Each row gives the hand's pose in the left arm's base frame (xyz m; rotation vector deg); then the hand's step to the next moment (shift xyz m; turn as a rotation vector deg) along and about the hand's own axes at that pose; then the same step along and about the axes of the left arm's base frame.
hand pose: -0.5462 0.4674 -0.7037 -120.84 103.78 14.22
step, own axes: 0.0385 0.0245 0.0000 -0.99 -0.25 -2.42
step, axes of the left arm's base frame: -0.0176 -0.0384 -0.0172 -0.14 0.04 2.62
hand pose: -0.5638 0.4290 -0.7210 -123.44 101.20 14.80
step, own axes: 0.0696 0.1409 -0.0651 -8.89 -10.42 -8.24
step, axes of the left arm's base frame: -0.1276 -0.1114 0.0152 7.68 6.79 12.26
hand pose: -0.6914 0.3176 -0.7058 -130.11 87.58 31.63
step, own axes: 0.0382 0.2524 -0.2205 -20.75 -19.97 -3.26
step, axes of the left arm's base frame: -0.1944 -0.2285 0.1542 11.88 22.08 14.53
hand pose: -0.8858 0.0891 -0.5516 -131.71 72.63 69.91
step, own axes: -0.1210 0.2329 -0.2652 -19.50 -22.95 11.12
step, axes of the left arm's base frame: -0.0700 -0.2153 0.2966 6.63 31.13 4.16
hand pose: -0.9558 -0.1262 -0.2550 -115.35 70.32 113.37
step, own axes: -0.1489 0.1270 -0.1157 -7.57 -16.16 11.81
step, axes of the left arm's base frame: 0.0442 -0.0789 0.2086 0.54 21.17 -3.09
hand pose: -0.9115 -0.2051 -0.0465 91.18 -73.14 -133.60
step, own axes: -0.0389 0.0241 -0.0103 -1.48 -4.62 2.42
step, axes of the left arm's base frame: 0.0171 -0.0043 0.0435 0.59 5.17 -1.53
